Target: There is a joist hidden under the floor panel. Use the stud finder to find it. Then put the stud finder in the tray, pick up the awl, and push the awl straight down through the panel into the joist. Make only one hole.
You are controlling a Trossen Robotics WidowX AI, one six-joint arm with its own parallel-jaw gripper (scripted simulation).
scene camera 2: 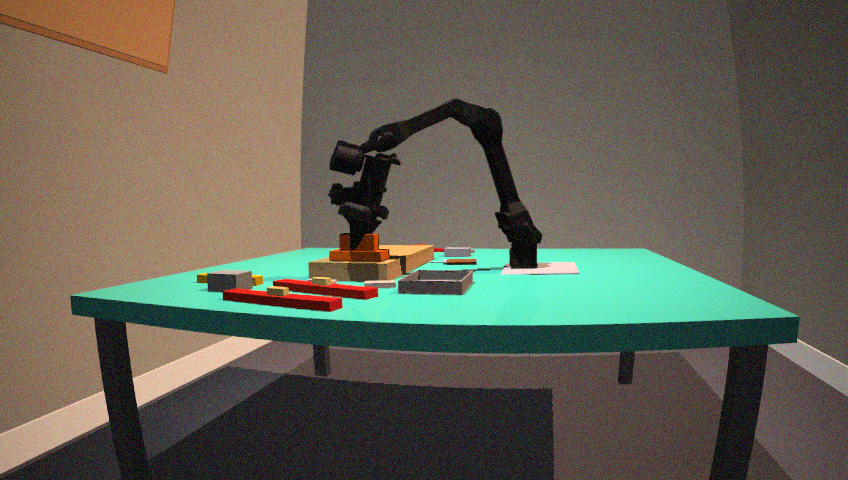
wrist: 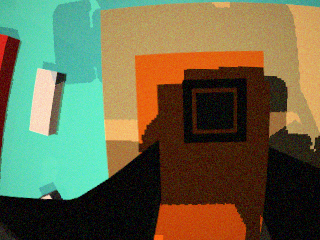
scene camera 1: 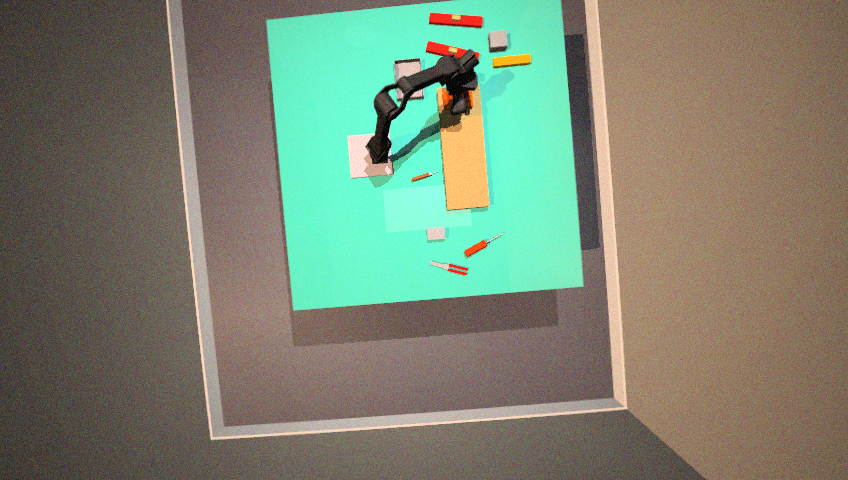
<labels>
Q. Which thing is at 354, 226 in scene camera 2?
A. The gripper.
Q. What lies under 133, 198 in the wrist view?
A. The gripper.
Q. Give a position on an orange stud finder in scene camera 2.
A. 368, 250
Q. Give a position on a white block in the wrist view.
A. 45, 107
</labels>
